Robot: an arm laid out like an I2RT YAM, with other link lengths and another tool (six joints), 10 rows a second.
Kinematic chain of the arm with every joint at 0, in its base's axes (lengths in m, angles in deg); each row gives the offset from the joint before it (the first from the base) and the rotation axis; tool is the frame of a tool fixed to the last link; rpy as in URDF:
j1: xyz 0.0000 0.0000 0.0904 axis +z
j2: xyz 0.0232 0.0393 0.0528 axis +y
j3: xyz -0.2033 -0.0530 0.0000 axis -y
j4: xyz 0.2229 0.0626 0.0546 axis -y
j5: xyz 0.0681 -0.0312 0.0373 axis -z
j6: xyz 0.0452 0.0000 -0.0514 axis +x
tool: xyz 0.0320 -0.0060 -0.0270 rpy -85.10 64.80 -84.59
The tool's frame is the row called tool.
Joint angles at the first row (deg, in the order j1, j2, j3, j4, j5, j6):
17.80, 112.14, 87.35, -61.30, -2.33, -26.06
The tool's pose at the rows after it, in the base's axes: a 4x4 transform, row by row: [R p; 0 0 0 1], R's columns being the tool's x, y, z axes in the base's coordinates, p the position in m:
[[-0.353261, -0.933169, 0.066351, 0.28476], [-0.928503, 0.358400, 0.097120, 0.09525], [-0.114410, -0.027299, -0.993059, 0.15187], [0, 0, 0, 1]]
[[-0.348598, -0.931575, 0.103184, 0.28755], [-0.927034, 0.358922, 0.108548, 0.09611], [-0.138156, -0.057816, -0.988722, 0.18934], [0, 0, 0, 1]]
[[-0.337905, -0.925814, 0.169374, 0.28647], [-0.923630, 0.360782, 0.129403, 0.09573], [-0.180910, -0.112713, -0.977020, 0.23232], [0, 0, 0, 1]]
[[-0.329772, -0.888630, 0.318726, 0.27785], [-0.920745, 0.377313, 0.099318, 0.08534], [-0.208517, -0.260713, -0.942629, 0.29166], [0, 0, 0, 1]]
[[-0.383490, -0.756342, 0.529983, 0.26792], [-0.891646, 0.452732, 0.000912, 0.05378], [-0.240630, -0.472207, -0.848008, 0.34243], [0, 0, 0, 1]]
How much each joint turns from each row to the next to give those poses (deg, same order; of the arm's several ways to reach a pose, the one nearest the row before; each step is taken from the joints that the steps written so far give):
0.00, -0.33, 2.67, -3.01, -0.02, 0.00
0.00, -1.53, 7.58, -6.89, 0.02, 0.00
0.00, -2.12, 8.33, -6.40, 0.02, -0.01
-0.33, -3.91, 10.40, -6.43, 4.16, 0.01
-3.73, -6.52, 4.75, 0.50, 7.12, 0.00

